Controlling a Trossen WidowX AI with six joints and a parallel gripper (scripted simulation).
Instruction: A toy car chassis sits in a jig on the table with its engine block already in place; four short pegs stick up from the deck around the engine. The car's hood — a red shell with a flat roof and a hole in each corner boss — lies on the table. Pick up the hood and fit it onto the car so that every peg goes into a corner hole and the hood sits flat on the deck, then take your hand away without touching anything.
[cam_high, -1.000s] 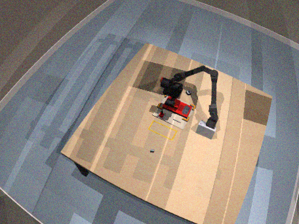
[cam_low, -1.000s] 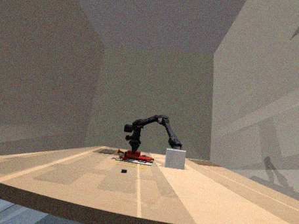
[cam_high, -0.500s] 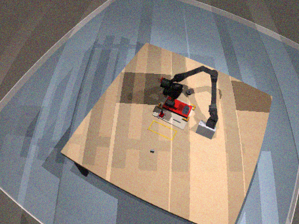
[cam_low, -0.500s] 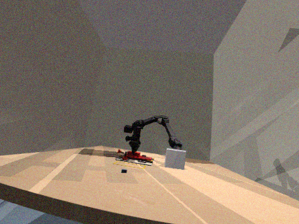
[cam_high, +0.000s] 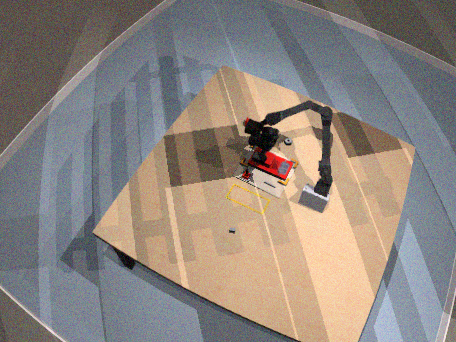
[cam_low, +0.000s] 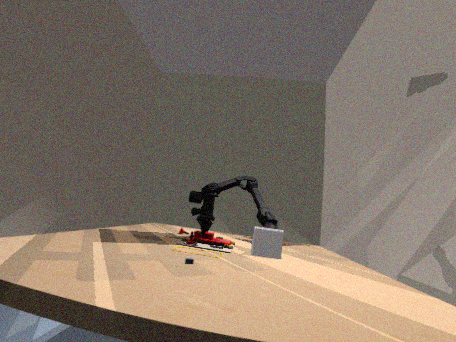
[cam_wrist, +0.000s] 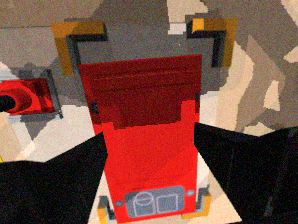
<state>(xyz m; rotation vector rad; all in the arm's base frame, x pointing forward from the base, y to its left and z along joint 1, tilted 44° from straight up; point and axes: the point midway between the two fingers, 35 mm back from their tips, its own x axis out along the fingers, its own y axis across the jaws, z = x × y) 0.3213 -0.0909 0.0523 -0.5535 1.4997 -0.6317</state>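
The red hood is 10 mm above my gripper tip. Also, from my gripper tip: dark wheel: 180 mm to the right, 70 mm behind, 30 mm below.
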